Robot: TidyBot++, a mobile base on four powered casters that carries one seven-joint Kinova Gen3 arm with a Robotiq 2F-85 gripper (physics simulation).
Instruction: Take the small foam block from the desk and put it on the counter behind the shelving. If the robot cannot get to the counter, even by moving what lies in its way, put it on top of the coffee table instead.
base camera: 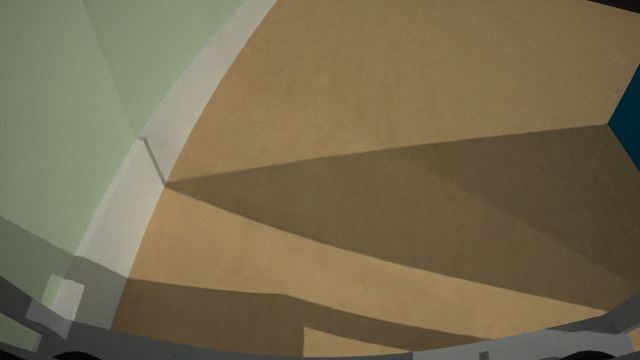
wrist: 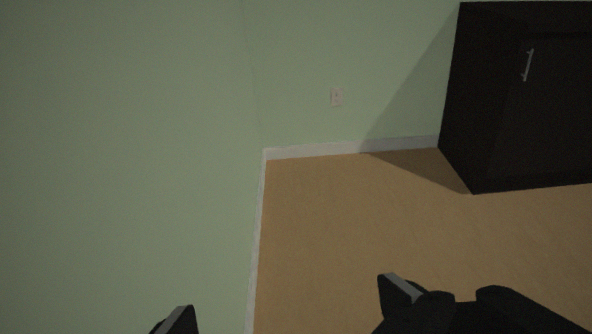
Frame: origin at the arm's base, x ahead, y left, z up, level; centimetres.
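Where they show: gripper, between the fingertips: [wrist: 289, 311].
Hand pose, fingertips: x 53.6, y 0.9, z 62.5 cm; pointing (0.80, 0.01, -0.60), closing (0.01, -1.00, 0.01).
Observation:
After its pixels a point has its place.
My gripper [wrist: 289, 311] {x 53.6, y 0.9, z 62.5 cm} is open and empty, with its two fingers apart at the bottom of the wrist view. The small foam block, the desk and the coffee table do not show in either view. A dark cabinet [wrist: 505, 110] {x 163.3, y -104.5, z 12.9 cm} with a metal handle stands against the far wall at the upper right of the wrist view, well ahead of the gripper. Its top is cut off by the frame, and I cannot tell whether it is the counter.
A green wall [base camera: 55, 100] {x 31.8, y 26.0, z -17.5 cm} [wrist: 125, 150] {x 85.6, y 20.8, z 55.5 cm} with a white baseboard [base camera: 170, 120] {x 47.6, y 23.1, z -33.5 cm} [wrist: 310, 149] {x 229.1, y -23.9, z -34.2 cm} runs close along the left and meets the far wall in a corner. A blue object [base camera: 631, 115] {x 50.9, y -59.0, z -33.6 cm} shows partly at the base view's right edge. Shadows cross the tan floor [base camera: 375, 75] {x 66.4, y -8.1, z -39.6 cm} [wrist: 325, 225] {x 163.5, y -20.5, z -39.7 cm}.

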